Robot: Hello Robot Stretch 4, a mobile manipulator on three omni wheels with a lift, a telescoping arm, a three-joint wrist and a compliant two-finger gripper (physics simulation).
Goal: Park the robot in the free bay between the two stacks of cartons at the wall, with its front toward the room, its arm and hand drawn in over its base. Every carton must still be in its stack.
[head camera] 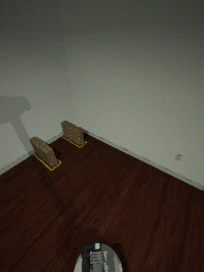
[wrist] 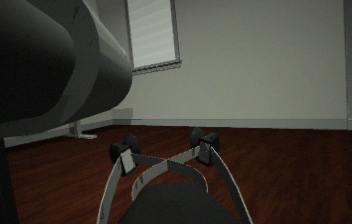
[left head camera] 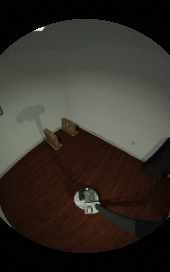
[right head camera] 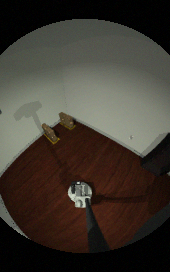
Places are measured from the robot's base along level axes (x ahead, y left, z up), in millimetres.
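Pixels of known places: gripper, between the fingertips: (wrist: 165, 143) (left head camera: 81, 208) (right head camera: 72, 201).
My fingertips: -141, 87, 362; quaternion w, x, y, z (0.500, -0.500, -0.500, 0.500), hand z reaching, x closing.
Observation:
Ahead of a thing's pixels: the offset from my fingertips to its top centre, as dx, dy, dz.
Two narrow brown carton stacks stand upright by the left wall near the room corner, both with yellow lines at their feet. The nearer stack @(+1486, +677, -28) (head camera: 44, 151) (left head camera: 52, 138) (right head camera: 50, 132) is left of the farther stack (head camera: 73, 132) (left head camera: 69, 126) (right head camera: 67, 120). The bay (head camera: 61, 149) is the strip of floor between them. My round pale base (head camera: 116, 261) (left head camera: 79, 202) (right head camera: 72, 194) stands out on the floor, well away from both stacks. The wrist parts show over the base in the head views. My gripper (wrist: 165, 143) is open and empty in the wrist view, its fingertips apart.
A dark cabinet (left head camera: 159, 162) (right head camera: 157, 159) stands by the right wall. A wall outlet @(+1124, -1307, +69) (head camera: 178, 157) is on that wall. My shadow falls across the floor and left wall. The wrist view shows a window (wrist: 153, 37) and a pale foot (wrist: 76, 131) of some furniture by a wall.

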